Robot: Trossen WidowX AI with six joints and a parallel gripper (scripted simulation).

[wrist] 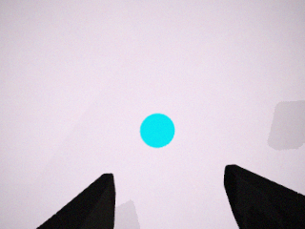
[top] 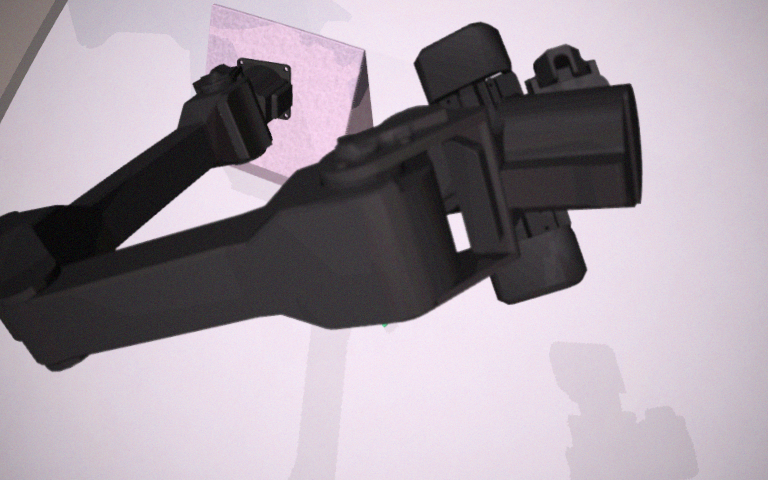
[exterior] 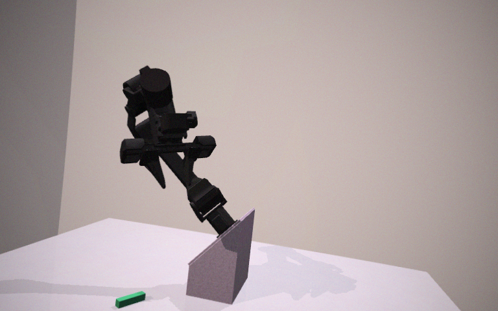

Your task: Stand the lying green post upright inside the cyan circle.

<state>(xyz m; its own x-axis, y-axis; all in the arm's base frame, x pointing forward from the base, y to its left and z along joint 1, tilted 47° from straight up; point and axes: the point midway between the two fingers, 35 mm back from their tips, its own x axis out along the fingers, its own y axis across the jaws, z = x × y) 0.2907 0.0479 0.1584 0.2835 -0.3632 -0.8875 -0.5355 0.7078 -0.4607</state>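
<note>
My gripper tip is 290 mm above the green post, 120 mm to the left of it and 110 mm past it. From my gripper tip the other things lie so: cyan circle 300 mm below, 70 mm to the left, 50 mm ahead.
</note>
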